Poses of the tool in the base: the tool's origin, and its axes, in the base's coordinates. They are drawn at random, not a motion.
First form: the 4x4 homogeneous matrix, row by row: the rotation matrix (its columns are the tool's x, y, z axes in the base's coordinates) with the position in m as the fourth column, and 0 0 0 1 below. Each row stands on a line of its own.
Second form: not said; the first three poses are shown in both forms.
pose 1, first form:
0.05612 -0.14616 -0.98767 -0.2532
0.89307 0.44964 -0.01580 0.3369
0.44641 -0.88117 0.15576 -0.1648
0 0 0 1
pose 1, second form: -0.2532 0.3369 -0.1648 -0.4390 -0.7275 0.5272 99.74
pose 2, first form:
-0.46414 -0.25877 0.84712 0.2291
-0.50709 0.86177 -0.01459 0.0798
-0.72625 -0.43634 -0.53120 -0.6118
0 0 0 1
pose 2, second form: 0.2291 0.0798 -0.6118 -0.2560 0.9549 -0.1507 124.53
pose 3, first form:
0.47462 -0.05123 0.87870 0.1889
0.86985 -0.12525 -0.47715 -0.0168
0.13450 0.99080 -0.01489 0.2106
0 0 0 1
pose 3, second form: 0.1889 -0.0168 0.2106 0.7783 0.3946 0.4884 109.44
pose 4, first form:
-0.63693 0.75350 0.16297 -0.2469
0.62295 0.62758 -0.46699 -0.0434
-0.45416 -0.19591 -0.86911 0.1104
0 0 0 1
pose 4, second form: -0.2469 -0.0434 0.1104 0.3948 0.8989 -0.1902 159.92
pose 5, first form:
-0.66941 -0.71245 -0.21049 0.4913
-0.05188 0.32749 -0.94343 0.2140
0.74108 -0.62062 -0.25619 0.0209
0 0 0 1
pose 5, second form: 0.4913 0.2140 0.0209 0.2684 -0.7913 0.5493 143.04
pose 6, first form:
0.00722 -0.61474 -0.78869 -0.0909
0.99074 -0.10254 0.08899 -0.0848
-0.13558 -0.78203 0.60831 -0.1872
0 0 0 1
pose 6, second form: -0.0909 -0.0848 -0.1872 -0.4490 -0.3367 0.8277 104.09
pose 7, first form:
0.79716 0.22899 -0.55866 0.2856
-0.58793 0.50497 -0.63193 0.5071
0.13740 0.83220 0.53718 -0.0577
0 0 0 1
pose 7, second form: 0.2856 0.5071 -0.0577 0.8065 -0.3834 -0.4500 65.19
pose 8, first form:
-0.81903 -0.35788 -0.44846 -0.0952
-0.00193 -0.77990 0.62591 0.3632
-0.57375 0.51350 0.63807 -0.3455
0 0 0 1
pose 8, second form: -0.0952 0.3632 -0.3455 -0.2855 0.3182 0.9040 168.65
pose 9, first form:
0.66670 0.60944 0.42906 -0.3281
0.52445 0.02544 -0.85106 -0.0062
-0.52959 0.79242 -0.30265 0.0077
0 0 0 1
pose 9, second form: -0.3281 -0.0062 0.0077 0.8629 0.5033 -0.0446 107.77
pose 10, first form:
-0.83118 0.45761 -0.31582 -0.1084
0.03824 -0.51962 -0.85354 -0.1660
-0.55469 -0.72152 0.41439 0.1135
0 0 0 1
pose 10, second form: -0.1084 -0.1660 0.1135 0.2639 0.4774 -0.8381 165.51
